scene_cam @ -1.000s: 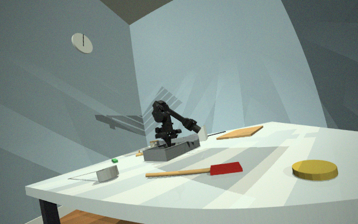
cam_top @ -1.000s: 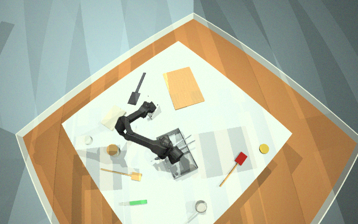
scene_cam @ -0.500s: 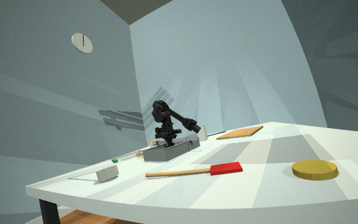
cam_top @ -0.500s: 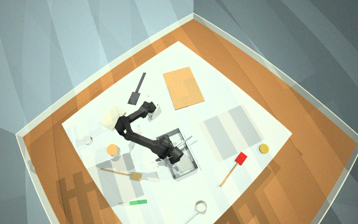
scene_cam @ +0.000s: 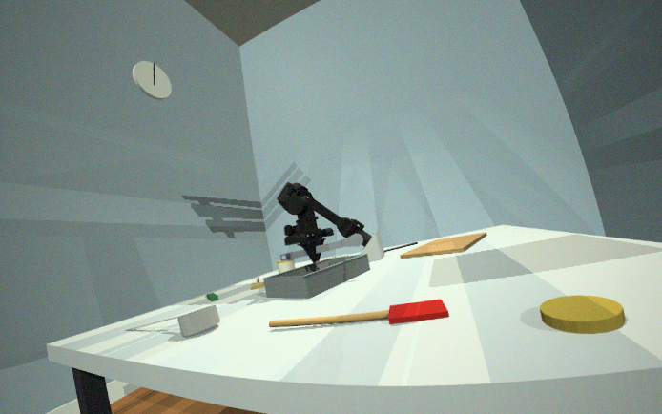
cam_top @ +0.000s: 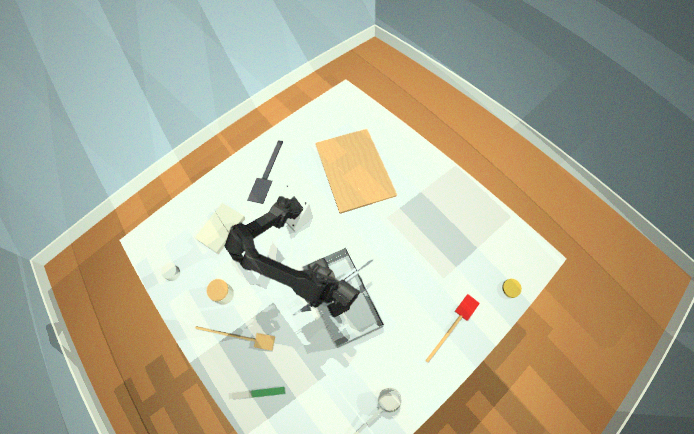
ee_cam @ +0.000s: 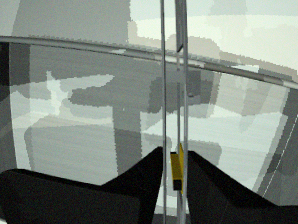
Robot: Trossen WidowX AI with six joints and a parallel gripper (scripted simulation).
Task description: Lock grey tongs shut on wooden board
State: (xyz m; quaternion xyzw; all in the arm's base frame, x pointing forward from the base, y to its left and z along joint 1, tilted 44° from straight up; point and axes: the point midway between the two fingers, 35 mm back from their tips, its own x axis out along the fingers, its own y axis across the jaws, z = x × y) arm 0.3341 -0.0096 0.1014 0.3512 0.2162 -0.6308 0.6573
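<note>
The roasting tin lies 4 cm below my gripper tip, 3 cm to the left of it and 3 cm ahead of it. The rest, counted from my gripper tip: red spatula (34 cm ahead, 29 cm to the left, 6 cm below); cream pad (48 cm behind, 20 cm to the right, 5 cm below); yellow mark (4 cm above, 2 cm to the right).
</note>
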